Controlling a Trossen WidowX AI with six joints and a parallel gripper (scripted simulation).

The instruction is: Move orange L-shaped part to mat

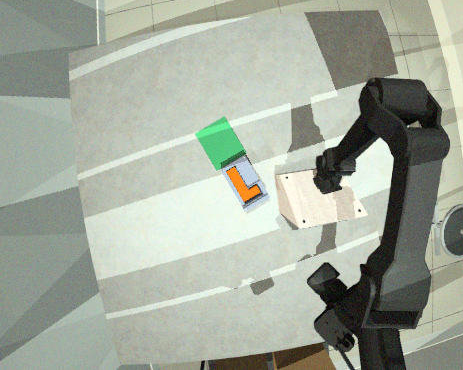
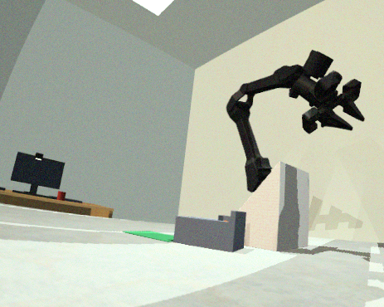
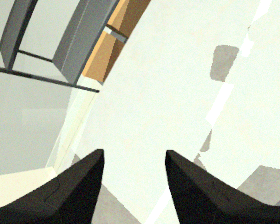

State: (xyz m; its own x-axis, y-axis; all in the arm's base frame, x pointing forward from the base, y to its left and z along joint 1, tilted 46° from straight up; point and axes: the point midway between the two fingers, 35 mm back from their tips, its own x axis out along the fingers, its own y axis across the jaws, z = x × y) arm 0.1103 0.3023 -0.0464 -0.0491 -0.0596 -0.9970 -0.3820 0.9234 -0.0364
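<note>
Right now my gripper tip is 310 mm to the left of the orange L-shaped part, 250 mm above it and 130 mm short of it.
</note>
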